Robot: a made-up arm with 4 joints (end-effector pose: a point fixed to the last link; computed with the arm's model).
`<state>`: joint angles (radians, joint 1 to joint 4).
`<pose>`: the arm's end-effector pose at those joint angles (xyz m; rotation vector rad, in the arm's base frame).
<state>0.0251 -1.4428 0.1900 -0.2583</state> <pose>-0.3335 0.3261 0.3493 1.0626 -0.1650 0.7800</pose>
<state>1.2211 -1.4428 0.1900 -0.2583</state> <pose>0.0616 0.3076 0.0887 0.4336 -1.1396 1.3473</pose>
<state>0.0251 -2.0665 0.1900 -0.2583</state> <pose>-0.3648 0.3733 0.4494 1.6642 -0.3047 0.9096</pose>
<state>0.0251 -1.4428 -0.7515 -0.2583</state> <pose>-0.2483 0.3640 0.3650 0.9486 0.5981 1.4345</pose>
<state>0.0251 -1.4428 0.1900 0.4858</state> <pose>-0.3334 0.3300 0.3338 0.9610 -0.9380 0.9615</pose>
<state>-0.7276 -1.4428 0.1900 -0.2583</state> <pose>-0.3377 0.3309 0.6584 1.3122 0.4587 0.3275</pose>
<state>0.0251 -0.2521 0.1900 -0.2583</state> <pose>-0.3145 0.1221 0.3027 -0.0637 0.0827 0.4440</pose>
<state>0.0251 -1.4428 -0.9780 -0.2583</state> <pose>-0.2351 0.3834 0.3644 0.8932 0.7918 1.5773</pose>
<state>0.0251 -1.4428 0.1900 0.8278</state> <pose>-0.3297 0.3327 0.3279 0.8761 -1.2953 1.0194</pose>
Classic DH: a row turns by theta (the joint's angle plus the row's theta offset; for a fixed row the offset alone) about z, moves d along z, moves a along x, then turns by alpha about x. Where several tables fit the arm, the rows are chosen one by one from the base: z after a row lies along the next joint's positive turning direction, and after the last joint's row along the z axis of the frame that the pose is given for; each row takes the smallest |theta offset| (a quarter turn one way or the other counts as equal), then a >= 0, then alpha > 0; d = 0 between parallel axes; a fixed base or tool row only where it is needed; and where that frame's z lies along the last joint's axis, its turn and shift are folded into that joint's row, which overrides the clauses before.
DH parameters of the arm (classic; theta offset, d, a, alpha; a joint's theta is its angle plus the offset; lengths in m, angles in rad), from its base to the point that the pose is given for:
base (fixed): -0.0369 0.514 0.0437 1.5559
joint 1: -1.3025 -0.1965 -0.0814 1.5164
joint 2: 0.0539 0.4023 0.2658 -1.5481
joint 3: 1.0983 0.0517 -0.0164 -1.0612
joint 4: 0.1421 0.0978 -0.0205 -0.7553
tool (fixed): 0.4836 0.0117 0 0

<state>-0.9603 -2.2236 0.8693 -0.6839</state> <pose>-0.2404 0.3864 0.9027 1.9215 0.4518 -0.7221</pose>
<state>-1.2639 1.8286 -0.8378 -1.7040</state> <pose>0.0801 -0.0102 0.8909 2.4259 -0.7535 1.6627</pose>
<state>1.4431 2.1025 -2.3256 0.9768</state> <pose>-0.2724 -0.0319 0.1334 0.5203 -0.3968 -0.7532</pose>
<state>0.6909 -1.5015 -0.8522 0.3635</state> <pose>-0.0935 0.3693 0.2047 0.6293 -0.3539 2.0510</pose>
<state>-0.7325 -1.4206 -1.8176 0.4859</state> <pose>-0.2703 0.4586 0.5757 2.2502 1.1273 1.6744</pose>
